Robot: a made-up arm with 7 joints. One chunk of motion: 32 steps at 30 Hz.
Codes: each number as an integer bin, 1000 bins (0 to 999) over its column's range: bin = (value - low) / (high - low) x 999, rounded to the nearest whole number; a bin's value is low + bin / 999 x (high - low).
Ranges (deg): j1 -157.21..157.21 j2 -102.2..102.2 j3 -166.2..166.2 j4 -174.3..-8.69 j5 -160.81..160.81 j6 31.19..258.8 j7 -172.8..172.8
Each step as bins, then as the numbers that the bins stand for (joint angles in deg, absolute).
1 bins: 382 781 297 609 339 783 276
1 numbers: -36.98 57.60 -67.38 -73.34 -51.67 209.59 -77.32
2 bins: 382 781 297 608 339 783 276
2 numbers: -36.98 57.60 -67.38 -73.51 -51.67 209.59 -77.32
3 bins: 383 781 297 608 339 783 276
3 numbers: -36.67 57.60 -67.38 -73.51 -51.67 209.59 -77.32
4 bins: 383 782 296 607 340 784 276
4 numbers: -36.67 57.80 -67.71 -73.67 -51.35 209.81 -77.32
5 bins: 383 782 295 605 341 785 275
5 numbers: -36.67 57.80 -68.04 -74.01 -51.03 210.04 -77.66
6 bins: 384 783 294 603 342 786 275
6 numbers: -36.35 58.01 -68.38 -74.34 -50.71 210.27 -77.66
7 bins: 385 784 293 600 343 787 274
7 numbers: -36.04 58.21 -68.71 -74.83 -50.38 210.50 -78.01
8 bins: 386 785 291 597 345 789 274
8 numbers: -35.72 58.41 -69.37 -75.33 -49.74 210.95 -78.01
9 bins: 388 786 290 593 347 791 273
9 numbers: -35.09 58.62 -69.71 -75.99 -49.10 211.41 -78.36
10 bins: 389 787 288 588 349 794 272
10 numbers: -34.78 58.82 -70.37 -76.82 -48.45 212.09 -78.70
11 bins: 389 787 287 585 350 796 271
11 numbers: -34.78 58.82 -70.71 -77.32 -48.13 212.55 -79.05
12 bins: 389 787 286 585 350 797 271
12 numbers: -34.78 58.82 -71.04 -77.32 -48.13 212.78 -79.05
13 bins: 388 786 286 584 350 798 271
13 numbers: -35.09 58.62 -71.04 -77.49 -48.13 213.00 -79.05
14 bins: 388 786 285 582 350 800 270
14 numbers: -35.09 58.62 -71.37 -77.82 -48.13 213.46 -79.39
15 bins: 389 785 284 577 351 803 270
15 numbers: -34.78 58.41 -71.70 -78.65 -47.81 214.14 -79.39
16 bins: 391 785 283 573 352 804 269
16 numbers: -34.15 58.41 -72.04 -79.31 -47.49 214.37 -79.74
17 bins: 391 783 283 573 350 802 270
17 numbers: -34.15 58.01 -72.04 -79.31 -48.13 213.92 -79.39
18 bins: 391 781 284 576 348 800 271
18 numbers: -34.15 57.60 -71.70 -78.81 -48.77 213.46 -79.05
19 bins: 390 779 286 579 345 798 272
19 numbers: -34.46 57.19 -71.04 -78.32 -49.74 213.00 -78.70
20 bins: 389 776 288 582 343 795 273
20 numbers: -34.78 56.57 -70.37 -77.82 -50.38 212.32 -78.36
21 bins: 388 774 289 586 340 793 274
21 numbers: -35.09 56.16 -70.04 -77.16 -51.35 211.87 -78.01
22 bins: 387 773 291 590 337 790 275
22 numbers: -35.41 55.96 -69.37 -76.49 -52.32 211.18 -77.66
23 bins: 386 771 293 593 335 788 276
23 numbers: -35.72 55.55 -68.71 -75.99 -52.96 210.73 -77.32
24 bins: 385 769 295 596 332 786 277
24 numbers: -36.04 55.14 -68.04 -75.50 -53.93 210.27 -76.97
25 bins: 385 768 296 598 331 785 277
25 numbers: -36.04 54.94 -67.71 -75.17 -54.25 210.04 -76.97
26 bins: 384 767 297 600 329 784 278
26 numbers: -36.35 54.73 -67.38 -74.83 -54.89 209.81 -76.63
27 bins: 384 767 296 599 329 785 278
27 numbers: -36.35 54.73 -67.71 -75.00 -54.89 210.04 -76.63
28 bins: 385 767 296 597 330 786 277
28 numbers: -36.04 54.73 -67.71 -75.33 -54.57 210.27 -76.97
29 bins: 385 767 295 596 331 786 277
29 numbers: -36.04 54.73 -68.04 -75.50 -54.25 210.27 -76.97
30 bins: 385 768 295 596 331 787 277
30 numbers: -36.04 54.94 -68.04 -75.50 -54.25 210.50 -76.97
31 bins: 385 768 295 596 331 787 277
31 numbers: -36.04 54.94 -68.04 -75.50 -54.25 210.50 -76.97
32 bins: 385 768 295 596 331 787 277
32 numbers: -36.04 54.94 -68.04 -75.50 -54.25 210.50 -76.97
